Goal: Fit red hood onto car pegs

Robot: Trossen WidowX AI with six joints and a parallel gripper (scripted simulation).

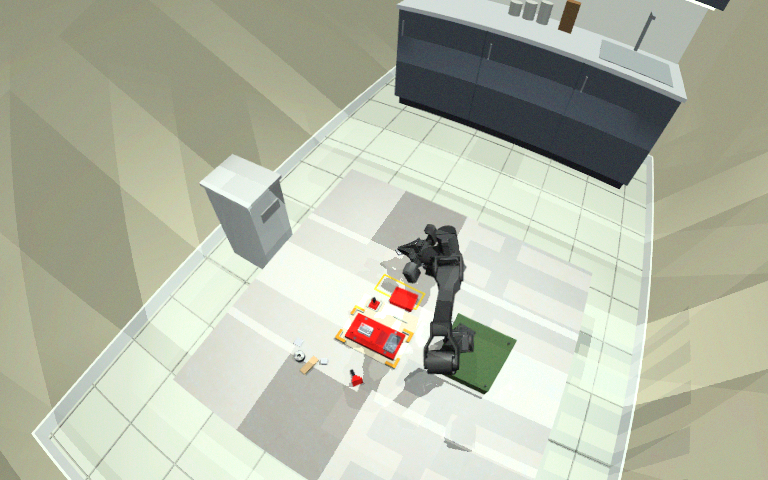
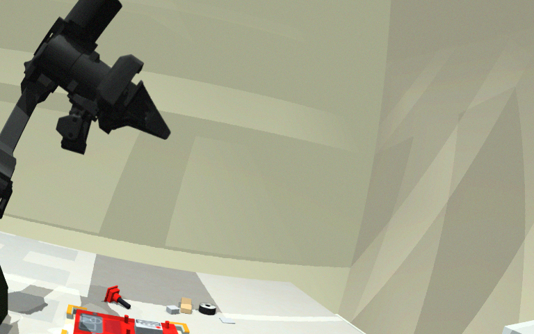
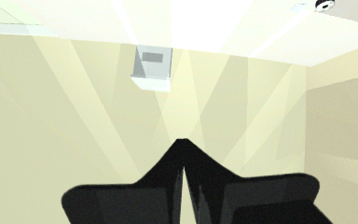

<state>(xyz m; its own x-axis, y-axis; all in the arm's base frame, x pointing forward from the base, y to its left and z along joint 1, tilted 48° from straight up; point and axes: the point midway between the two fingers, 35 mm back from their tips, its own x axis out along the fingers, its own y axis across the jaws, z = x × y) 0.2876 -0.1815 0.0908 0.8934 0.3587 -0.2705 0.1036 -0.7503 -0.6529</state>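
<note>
Right now my gripper tip is 3 cm past the red hood, 3 cm to the left of it and 35 cm above it. Round my gripper tip: tan block: 11 cm ahead, 39 cm to the left, 36 cm below; then grey engine block: 2 cm ahead, 17 cm to the left, 35 cm below.
</note>
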